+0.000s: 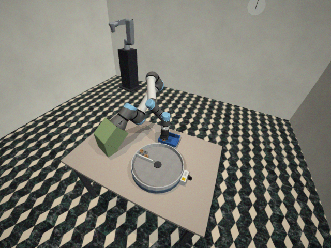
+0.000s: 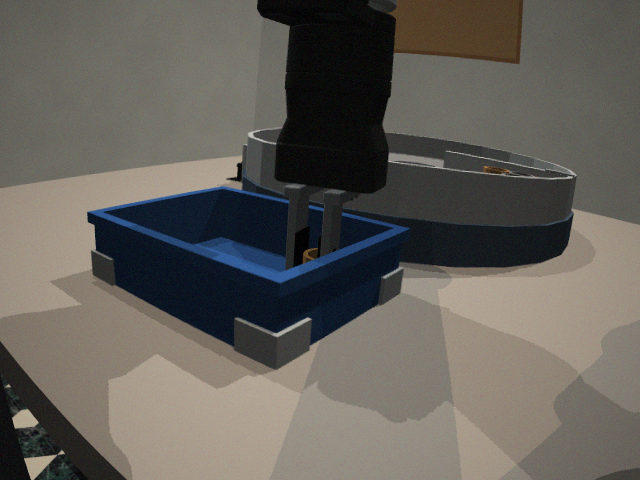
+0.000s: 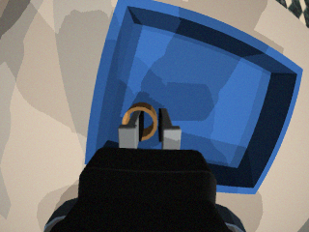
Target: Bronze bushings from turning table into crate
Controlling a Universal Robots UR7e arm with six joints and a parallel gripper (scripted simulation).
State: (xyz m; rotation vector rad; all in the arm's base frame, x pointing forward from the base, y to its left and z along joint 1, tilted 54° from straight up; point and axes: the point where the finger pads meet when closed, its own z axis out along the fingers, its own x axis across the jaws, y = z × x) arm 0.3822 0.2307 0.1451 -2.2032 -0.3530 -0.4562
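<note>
The blue crate is 4 cm ahead of my hand and 3 cm to the left of it. From my hand the other things lie so: turning table 12 cm ahead, 29 cm to the right, 2 cm above.
</note>
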